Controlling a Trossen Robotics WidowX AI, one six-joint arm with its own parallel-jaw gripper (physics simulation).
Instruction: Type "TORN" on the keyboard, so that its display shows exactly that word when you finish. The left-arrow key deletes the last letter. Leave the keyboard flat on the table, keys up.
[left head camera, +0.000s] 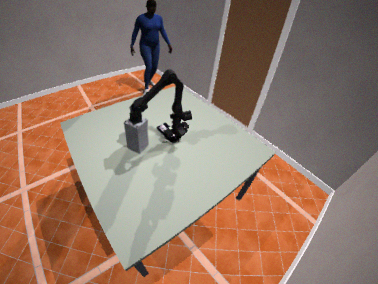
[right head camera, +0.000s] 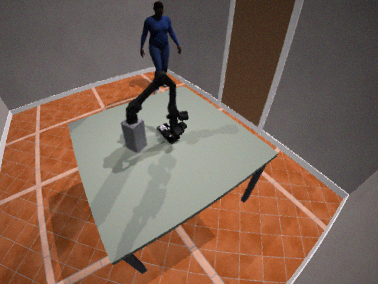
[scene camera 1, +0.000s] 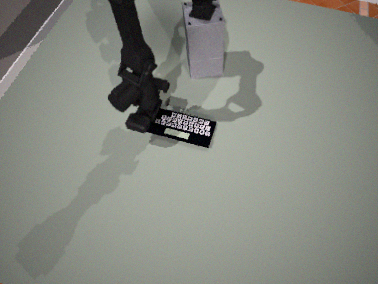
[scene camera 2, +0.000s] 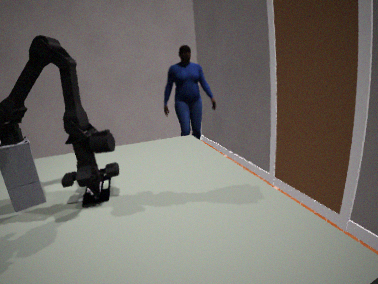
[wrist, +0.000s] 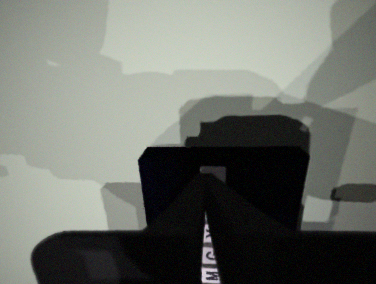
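The black keyboard (scene camera 1: 200, 142) (scene camera 2: 103, 196) (wrist: 280, 180) with white keys lies flat on the table, keys up. Its pale green display (scene camera 1: 176, 133) shows in scene camera 1; no letters can be made out on it. My gripper (wrist: 203, 180) is shut and empty, pointing down over one end of the keyboard. In the wrist view its tips cover part of the end key (wrist: 218, 172), whose symbol is hidden. Keys marked M and G show through the slit between the fingers. Whether the tips touch the key cannot be told.
The grey base block (left head camera: 136, 136) (right head camera: 134, 135) (scene camera 1: 205, 50) (scene camera 2: 22, 175) of my arm stands on the pale green table (left head camera: 200, 170) (right head camera: 200, 170) beside the keyboard. A person in blue (left head camera: 151, 32) (right head camera: 159, 35) (scene camera 2: 188, 85) stands beyond the table. Arm shadows fall across the tabletop.
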